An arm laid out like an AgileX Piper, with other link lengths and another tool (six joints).
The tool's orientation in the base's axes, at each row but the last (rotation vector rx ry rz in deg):
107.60, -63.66, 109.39
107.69, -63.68, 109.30
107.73, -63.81, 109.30
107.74, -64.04, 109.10
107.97, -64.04, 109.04
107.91, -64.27, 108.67
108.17, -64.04, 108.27
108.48, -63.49, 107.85
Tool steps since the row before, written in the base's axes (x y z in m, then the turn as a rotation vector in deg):
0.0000, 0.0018, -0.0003, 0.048, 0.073, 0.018
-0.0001, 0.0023, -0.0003, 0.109, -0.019, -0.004
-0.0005, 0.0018, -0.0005, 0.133, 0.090, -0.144
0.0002, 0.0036, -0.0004, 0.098, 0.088, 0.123
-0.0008, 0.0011, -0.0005, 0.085, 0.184, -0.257
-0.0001, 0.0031, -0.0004, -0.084, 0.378, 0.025
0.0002, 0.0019, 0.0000, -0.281, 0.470, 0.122
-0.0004, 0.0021, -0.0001, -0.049, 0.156, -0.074
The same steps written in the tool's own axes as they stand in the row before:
-0.0009, -0.0011, -0.0011, -0.014, -0.087, -0.014
-0.0010, -0.0014, -0.0015, -0.013, -0.056, 0.094
-0.0010, -0.0007, -0.0015, -0.183, -0.098, 0.058
-0.0016, -0.0024, -0.0022, 0.071, -0.166, 0.001
-0.0007, -0.0001, -0.0013, -0.313, -0.092, -0.025
-0.0014, -0.0019, -0.0021, -0.093, -0.209, -0.313
-0.0007, -0.0014, -0.0011, -0.007, -0.175, -0.533
-0.0007, -0.0011, -0.0017, -0.115, -0.050, -0.129

